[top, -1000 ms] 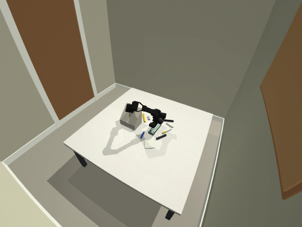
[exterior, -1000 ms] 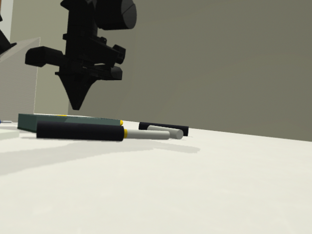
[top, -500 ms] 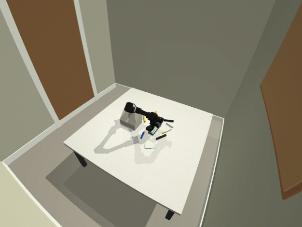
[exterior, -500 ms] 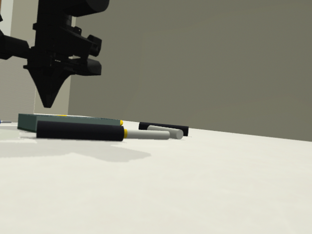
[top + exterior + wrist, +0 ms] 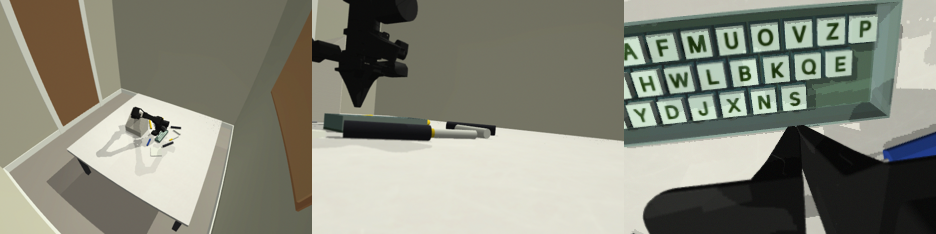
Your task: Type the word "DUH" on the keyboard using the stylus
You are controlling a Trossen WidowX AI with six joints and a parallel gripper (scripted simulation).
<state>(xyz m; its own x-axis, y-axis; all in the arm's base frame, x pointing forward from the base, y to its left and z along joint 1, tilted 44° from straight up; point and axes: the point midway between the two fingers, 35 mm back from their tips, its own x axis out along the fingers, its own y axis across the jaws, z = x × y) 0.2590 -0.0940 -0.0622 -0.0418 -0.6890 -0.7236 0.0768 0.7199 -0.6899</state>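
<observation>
The blue stylus is 50 mm behind my gripper tip, 80 mm to the right of it and 30 mm below it. The rest, counted from my gripper tip: white cylinder (160 mm ahead, 60 mm to the left, 30 mm below); stylus tip (60 mm behind, 50 mm to the right, 30 mm below); white notepad (70 mm ahead, 180 mm to the right, 40 mm below).
</observation>
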